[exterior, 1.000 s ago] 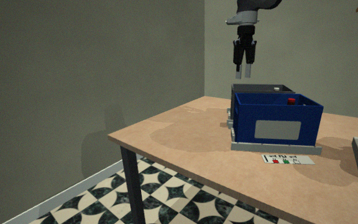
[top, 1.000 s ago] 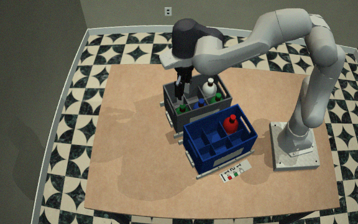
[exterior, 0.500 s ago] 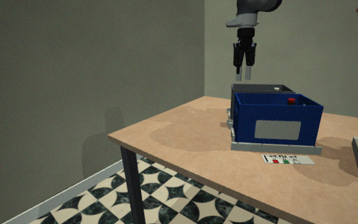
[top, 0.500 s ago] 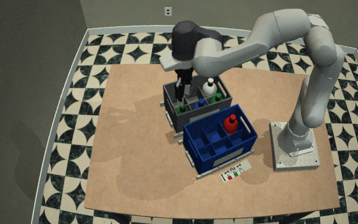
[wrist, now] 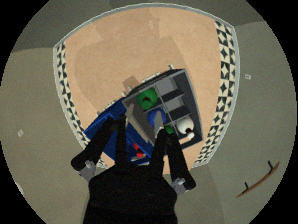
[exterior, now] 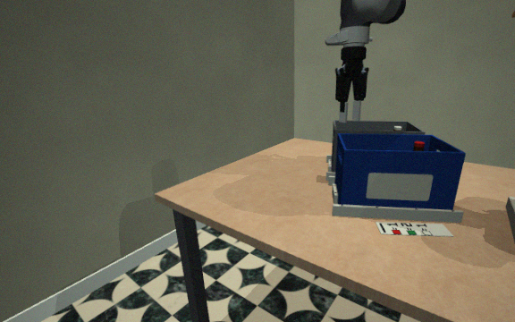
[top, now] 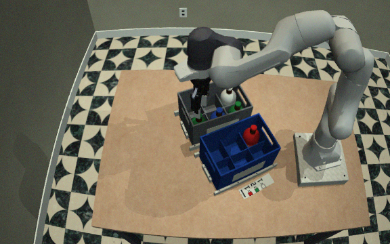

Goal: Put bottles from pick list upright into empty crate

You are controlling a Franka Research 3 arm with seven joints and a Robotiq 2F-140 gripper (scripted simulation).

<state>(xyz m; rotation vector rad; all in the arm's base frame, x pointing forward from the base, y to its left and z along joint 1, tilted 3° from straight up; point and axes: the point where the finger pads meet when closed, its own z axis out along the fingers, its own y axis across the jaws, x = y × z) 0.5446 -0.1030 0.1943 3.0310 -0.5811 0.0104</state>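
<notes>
Right now the blue bottle is 80 mm behind my hand, 30 mm to the right of it and 140 mm below it. The rest, counted from my hand: white bottle: 130 mm behind, 160 mm to the right, 140 mm below; blue crate: 160 mm behind, 130 mm to the left, 140 mm below; grey crate: 60 mm behind, 80 mm to the right, 140 mm below.
</notes>
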